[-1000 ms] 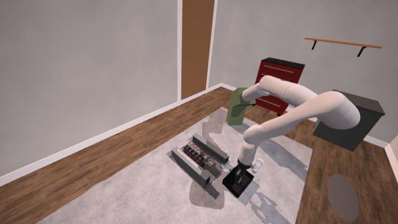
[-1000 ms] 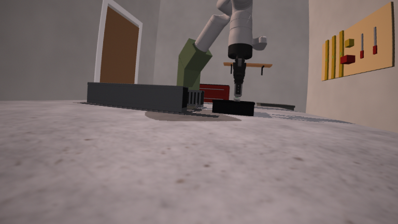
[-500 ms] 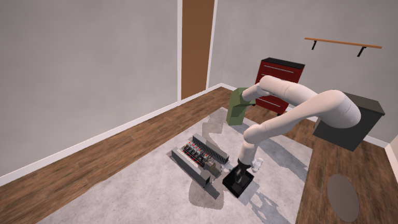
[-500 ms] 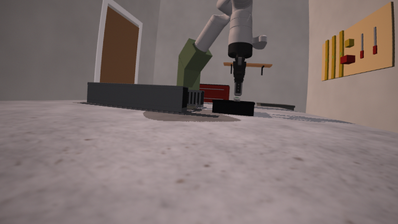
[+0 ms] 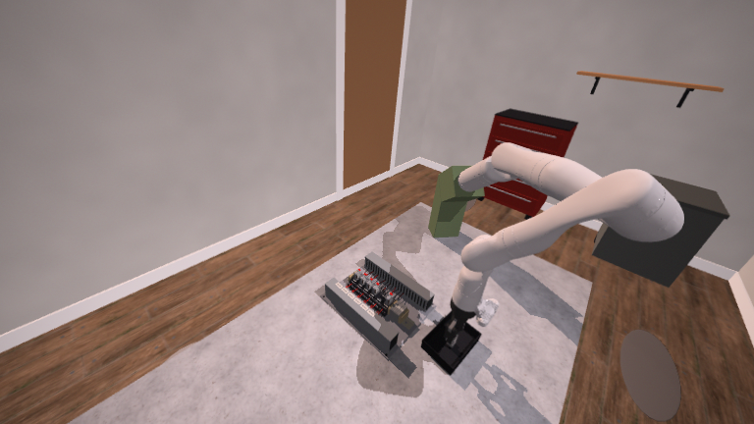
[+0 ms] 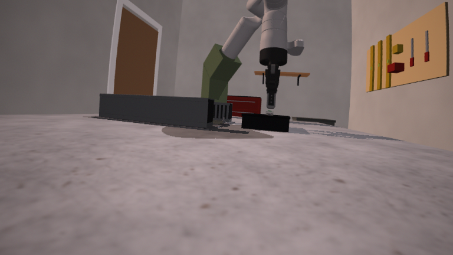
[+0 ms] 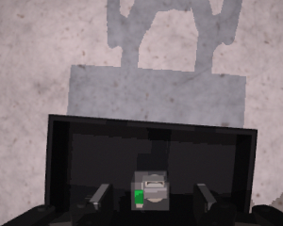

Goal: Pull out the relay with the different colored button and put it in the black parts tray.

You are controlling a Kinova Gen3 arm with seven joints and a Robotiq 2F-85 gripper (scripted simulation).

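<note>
My gripper is now 40 mm above the relay. From my hand the other things lie so: black parts tray (10 mm to the right, 50 mm below).
</note>
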